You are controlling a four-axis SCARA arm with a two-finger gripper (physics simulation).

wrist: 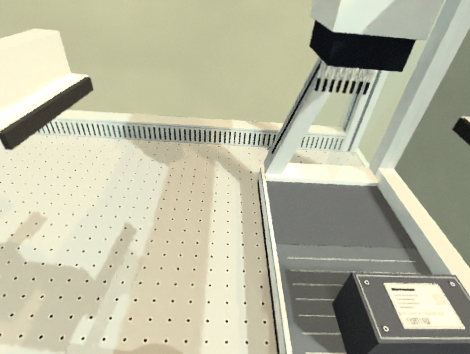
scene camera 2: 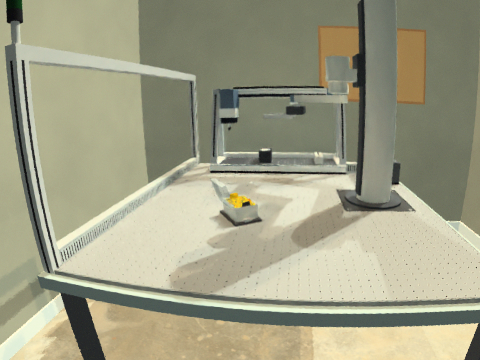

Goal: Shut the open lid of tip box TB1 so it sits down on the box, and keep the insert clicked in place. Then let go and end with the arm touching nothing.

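Seen in the pictures: gripper, fingertip midpoint: (wrist: 274, 81) (scene camera 2: 266, 115); arm's base at its link origin: (scene camera 2: 372, 202).
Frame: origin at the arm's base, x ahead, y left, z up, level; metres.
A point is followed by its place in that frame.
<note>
The tip box (scene camera 2: 243, 214) @[x 0.530, y 0.291, z 0.045 m], pale and small, sits on a dark base plate near the middle of the table in the scene view. Its pale lid (scene camera 2: 219, 190) @[x 0.613, y 0.288, z 0.130 m] is open and leans up and back at the box's left side. The yellow insert (scene camera 2: 242, 202) @[x 0.543, y 0.231, z 0.068 m] shows in the box, with a yellow part standing above the rim toward the lid; whether it is clicked in is too small to tell. My gripper (scene camera 2: 278, 116) (wrist: 274, 81) @[x 0.504, y -0.387, z 0.349 m] is open, fingers wide apart and empty, high up and well behind the box, touching nothing that I can see. The tip box does not show in the wrist view.
A framed machine (scene camera 2: 280, 169) @[x 0.433, y -0.450, z 0.037 m] (wrist: 272, 250) @[x 0.643, y -0.450, z 0.061 m] stands at the table's back, with a black block (scene camera 2: 265, 155) @[x 0.525, y -0.515, z 0.106 m] (wrist: 370, 300) @[x 0.534, y -0.523, z 0.132 m] on its deck and a pipetting head (scene camera 2: 229, 106) @[x 0.724, y -0.465, z 0.403 m] (wrist: 362, 47) @[x 0.696, y -0.505, z 0.325 m] above. The arm's column (scene camera 2: 378, 125) @[x 0.019, y 0.073, z 0.342 m] stands at right. An upright frame (scene camera 2: 110, 62) @[x 1.004, y 0.296, z 0.606 m] runs along the left edge.
</note>
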